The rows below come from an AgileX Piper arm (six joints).
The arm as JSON. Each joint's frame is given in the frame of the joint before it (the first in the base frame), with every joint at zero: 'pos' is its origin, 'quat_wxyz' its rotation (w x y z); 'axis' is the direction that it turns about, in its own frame. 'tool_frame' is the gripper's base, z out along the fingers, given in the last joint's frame.
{
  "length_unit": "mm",
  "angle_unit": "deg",
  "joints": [
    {
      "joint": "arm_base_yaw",
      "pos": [
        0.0,
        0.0,
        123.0
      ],
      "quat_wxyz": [
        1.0,
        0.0,
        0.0,
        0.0
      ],
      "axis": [
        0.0,
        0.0,
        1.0
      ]
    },
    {
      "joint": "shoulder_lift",
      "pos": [
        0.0,
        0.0,
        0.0
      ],
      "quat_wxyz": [
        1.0,
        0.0,
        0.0,
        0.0
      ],
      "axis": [
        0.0,
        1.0,
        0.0
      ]
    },
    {
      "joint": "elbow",
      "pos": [
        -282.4,
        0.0,
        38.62
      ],
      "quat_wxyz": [
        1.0,
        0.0,
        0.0,
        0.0
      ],
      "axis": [
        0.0,
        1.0,
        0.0
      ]
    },
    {
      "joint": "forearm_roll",
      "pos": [
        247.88,
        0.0,
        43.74
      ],
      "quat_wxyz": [
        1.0,
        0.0,
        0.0,
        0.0
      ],
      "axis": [
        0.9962,
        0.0,
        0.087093
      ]
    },
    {
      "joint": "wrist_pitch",
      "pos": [
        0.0,
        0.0,
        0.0
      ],
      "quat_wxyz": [
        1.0,
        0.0,
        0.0,
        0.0
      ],
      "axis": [
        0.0,
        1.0,
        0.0
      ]
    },
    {
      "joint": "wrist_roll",
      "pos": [
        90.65,
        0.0,
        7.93
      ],
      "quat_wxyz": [
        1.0,
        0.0,
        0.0,
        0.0
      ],
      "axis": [
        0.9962,
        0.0,
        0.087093
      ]
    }
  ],
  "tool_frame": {
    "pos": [
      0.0,
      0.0,
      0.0
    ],
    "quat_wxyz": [
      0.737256,
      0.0,
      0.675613,
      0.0
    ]
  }
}
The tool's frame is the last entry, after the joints.
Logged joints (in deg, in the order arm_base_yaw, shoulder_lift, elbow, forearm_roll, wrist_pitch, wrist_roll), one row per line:
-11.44, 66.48, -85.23, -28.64, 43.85, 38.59
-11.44, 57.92, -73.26, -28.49, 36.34, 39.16
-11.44, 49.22, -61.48, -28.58, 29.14, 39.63
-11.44, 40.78, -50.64, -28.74, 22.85, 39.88
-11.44, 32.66, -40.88, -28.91, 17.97, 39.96
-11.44, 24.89, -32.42, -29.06, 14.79, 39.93
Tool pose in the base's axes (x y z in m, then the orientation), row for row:
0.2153, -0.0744, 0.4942, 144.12, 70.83, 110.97
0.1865, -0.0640, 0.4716, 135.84, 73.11, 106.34
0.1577, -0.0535, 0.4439, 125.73, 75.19, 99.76
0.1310, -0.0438, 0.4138, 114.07, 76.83, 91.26
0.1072, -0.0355, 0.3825, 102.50, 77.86, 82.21
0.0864, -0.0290, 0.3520, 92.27, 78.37, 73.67
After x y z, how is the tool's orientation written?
As angles about the fixed x, y, z axes (roll, pitch, yaw), in degrees.
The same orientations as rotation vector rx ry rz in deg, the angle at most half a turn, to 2 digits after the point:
38.87, 98.43, -14.04
35.14, 96.07, -11.73
31.47, 93.60, -9.58
28.15, 91.19, -7.72
25.45, 89.11, -6.30
23.56, 87.38, -5.43

